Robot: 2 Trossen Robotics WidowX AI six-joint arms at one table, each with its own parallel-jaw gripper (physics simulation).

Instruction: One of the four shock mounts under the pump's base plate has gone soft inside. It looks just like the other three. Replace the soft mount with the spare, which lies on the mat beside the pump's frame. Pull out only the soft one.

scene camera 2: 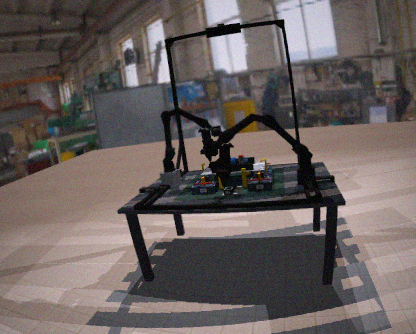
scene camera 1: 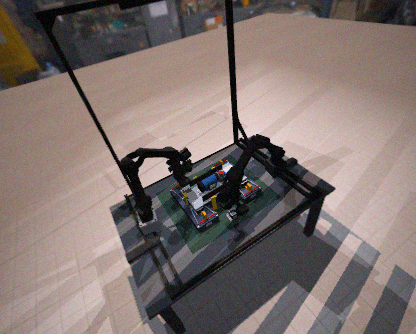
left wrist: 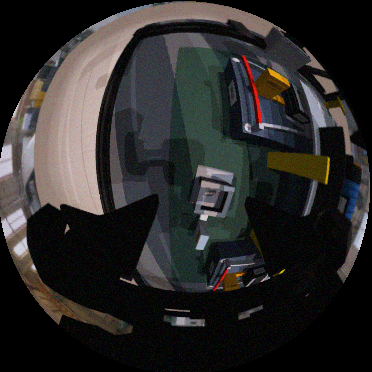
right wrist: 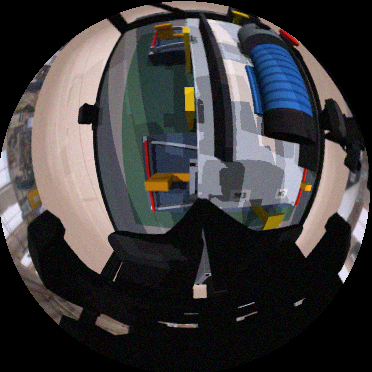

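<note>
The spare mount (scene camera 1: 232,215) (scene camera 2: 229,190) (left wrist: 212,192), a grey-white squarish block with a dark recess and a pale tab, lies on the green mat beside the pump's frame. My left gripper (left wrist: 203,200) is open and empty above it; in the left wrist view the spare shows between and beyond its fingertips. My right gripper (right wrist: 200,202) is shut and empty, above the plate's end. The pump's blue motor (scene camera 1: 208,181) (scene camera 2: 242,160) (right wrist: 282,80) sits on the pale base plate (right wrist: 260,172). An orange tab (left wrist: 272,82) (right wrist: 160,181) stands at a frame corner. Most of the mounts is hidden under the plate.
Yellow posts (scene camera 1: 214,202) (scene camera 2: 244,177) (left wrist: 300,165) (right wrist: 189,100) rise along the plate's side near the spare. Dark blue frame ends with red strips (left wrist: 254,95) (right wrist: 147,157) flank the mat. A grey block (scene camera 2: 171,176) stands at my right arm's base.
</note>
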